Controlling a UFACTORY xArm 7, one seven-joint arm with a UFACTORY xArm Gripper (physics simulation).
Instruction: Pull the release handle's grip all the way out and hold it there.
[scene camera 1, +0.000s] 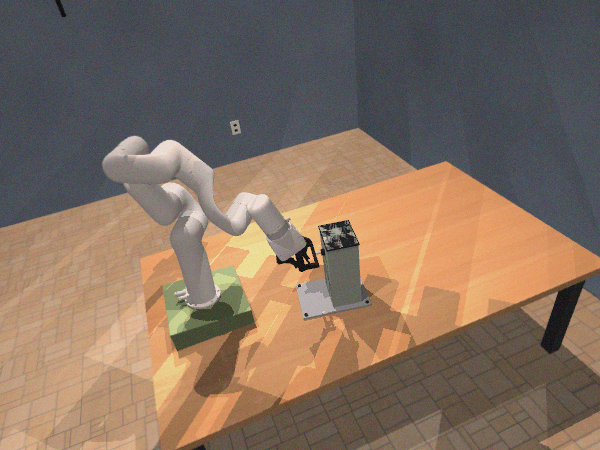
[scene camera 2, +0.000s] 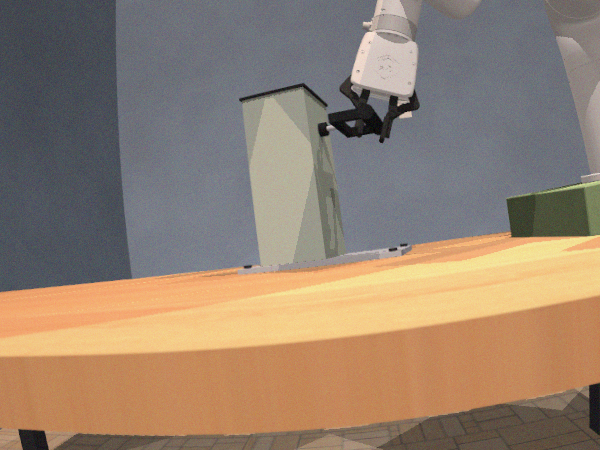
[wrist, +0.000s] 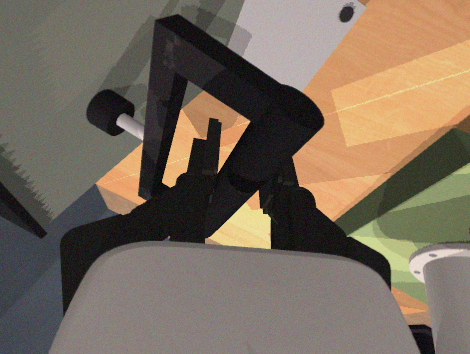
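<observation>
The release handle is a black rectangular loop on a short pale rod (scene camera 2: 330, 128) (wrist: 131, 126), which comes out of a black collar (scene camera 2: 323, 129) (wrist: 110, 112) near the top of a grey-green post (scene camera 1: 342, 280) (scene camera 2: 285, 180) (wrist: 45, 75). The handle's grip (wrist: 267, 142) is the round bar on the side away from the post. A short length of rod shows between collar and loop. My gripper (scene camera 1: 301, 260) (scene camera 2: 372, 131) (wrist: 240, 142) is shut on the grip, one finger inside the loop and the other outside. In scene camera 1 the fingers and loop overlap, so the contact is unclear there.
The post stands on a grey base plate (scene camera 1: 315, 300) (scene camera 2: 395, 252) (wrist: 280, 40) with dark bolts on the wooden table (scene camera 1: 425, 225) (scene camera 2: 300, 320). The arm's base stands on a green block (scene camera 1: 215, 330) (scene camera 2: 555, 210) at one end of the table.
</observation>
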